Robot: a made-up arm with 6 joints.
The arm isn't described. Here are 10 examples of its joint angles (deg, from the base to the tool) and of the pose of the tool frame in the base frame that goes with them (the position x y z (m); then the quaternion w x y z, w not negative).
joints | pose
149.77 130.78 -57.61 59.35 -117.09 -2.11 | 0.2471 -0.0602 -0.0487 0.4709 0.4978 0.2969 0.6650
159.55 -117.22 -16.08 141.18 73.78 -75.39 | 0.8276 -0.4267 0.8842 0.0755 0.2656 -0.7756 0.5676
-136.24 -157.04 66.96 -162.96 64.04 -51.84 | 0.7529 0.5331 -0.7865 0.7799 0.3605 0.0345 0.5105
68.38 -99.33 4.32 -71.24 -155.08 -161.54 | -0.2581 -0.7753 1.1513 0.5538 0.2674 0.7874 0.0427
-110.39 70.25 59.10 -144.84 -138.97 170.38 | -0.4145 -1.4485 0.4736 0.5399 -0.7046 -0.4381 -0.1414
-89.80 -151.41 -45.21 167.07 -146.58 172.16 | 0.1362 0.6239 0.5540 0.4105 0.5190 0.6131 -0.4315
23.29 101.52 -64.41 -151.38 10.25 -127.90 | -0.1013 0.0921 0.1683 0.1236 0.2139 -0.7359 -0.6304
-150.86 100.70 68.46 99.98 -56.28 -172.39 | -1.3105 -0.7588 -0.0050 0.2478 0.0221 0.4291 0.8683
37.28 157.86 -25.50 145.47 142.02 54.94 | -0.4917 -0.2273 -0.2881 0.5359 0.6573 0.1815 0.4978
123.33 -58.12 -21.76 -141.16 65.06 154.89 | -0.1247 -0.0116 1.2673 0.7108 -0.1549 0.0757 0.6819
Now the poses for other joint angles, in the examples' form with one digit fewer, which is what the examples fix.
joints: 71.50 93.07 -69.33 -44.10 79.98 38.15
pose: 0.083 -0.072 0.260 0.544 -0.733 0.313 0.264
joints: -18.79 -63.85 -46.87 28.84 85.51 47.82
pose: 0.028 -0.141 1.093 0.435 -0.550 -0.666 -0.252
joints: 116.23 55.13 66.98 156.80 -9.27 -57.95
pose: -0.741 1.209 1.112 0.471 -0.316 -0.681 0.464
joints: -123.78 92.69 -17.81 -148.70 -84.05 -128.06
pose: -0.127 -0.408 -0.319 0.701 -0.108 0.373 -0.598
